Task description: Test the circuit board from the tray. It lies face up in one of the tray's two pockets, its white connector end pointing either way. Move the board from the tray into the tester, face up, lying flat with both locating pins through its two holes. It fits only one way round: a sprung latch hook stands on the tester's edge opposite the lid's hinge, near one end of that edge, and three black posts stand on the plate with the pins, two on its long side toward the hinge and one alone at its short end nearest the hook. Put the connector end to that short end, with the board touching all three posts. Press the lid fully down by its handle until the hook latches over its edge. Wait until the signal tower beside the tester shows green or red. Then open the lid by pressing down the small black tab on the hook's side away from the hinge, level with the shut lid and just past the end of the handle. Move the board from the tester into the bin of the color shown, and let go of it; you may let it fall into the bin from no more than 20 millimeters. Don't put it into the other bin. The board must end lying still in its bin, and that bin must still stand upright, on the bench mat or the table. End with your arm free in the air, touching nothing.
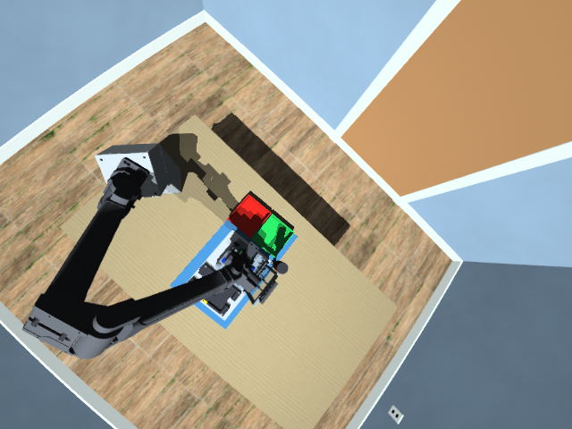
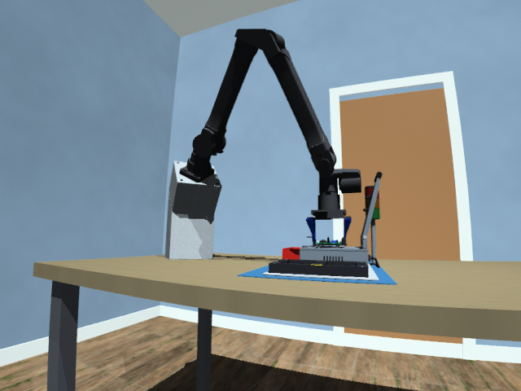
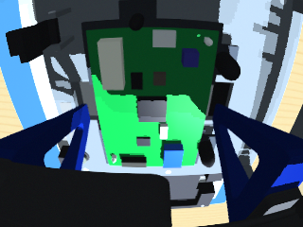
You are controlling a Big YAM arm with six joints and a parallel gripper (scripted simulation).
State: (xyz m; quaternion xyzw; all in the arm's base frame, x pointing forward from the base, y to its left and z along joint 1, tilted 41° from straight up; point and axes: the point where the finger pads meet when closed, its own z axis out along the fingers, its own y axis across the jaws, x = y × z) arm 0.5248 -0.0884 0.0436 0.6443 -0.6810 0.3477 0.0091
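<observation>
Now: the green circuit board right at my hand. From my hand the other things lie so: black latch hook (70 mm to the left, 50 mm behind, 10 mm above); tester plate (10 mm to the left, 10 mm below, 10 mm ahead); tester lid (120 mm ahead, 100 mm above, 20 mm to the right).
</observation>
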